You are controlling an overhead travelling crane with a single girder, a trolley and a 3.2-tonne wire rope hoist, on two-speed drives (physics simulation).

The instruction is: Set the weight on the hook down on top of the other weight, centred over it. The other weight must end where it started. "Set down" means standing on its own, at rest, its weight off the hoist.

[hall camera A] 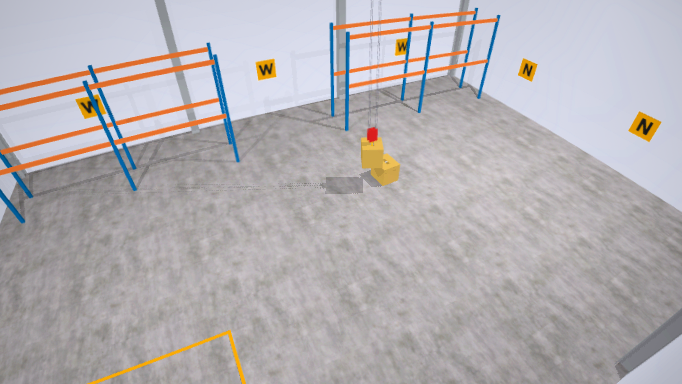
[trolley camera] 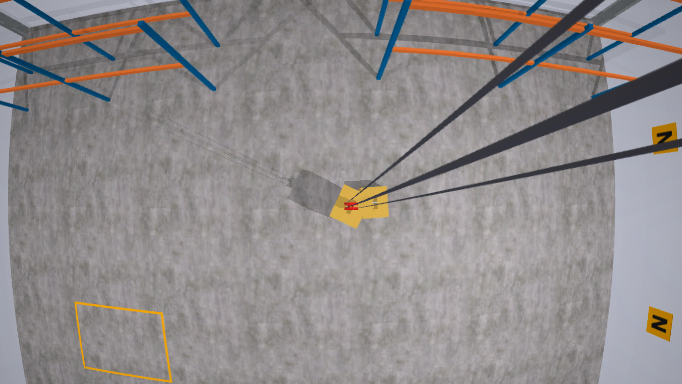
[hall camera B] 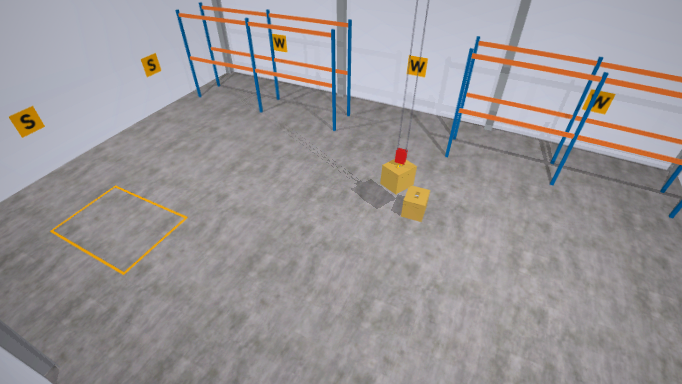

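Observation:
The red hook block hangs on its ropes and carries a yellow box-shaped weight. This weight hangs upright off the floor, its shadow apart from it. The other yellow weight stands on the floor. In the trolley view the hanging weight is left of it, overlaps its left part and is turned relative to it; they are not centred. I cannot tell the height gap between them or whether they touch. The hook itself is mostly hidden.
One blue and orange rack and another rack stand along the W wall, beyond the weights. A yellow outlined rectangle is marked on the floor, well away from the weights.

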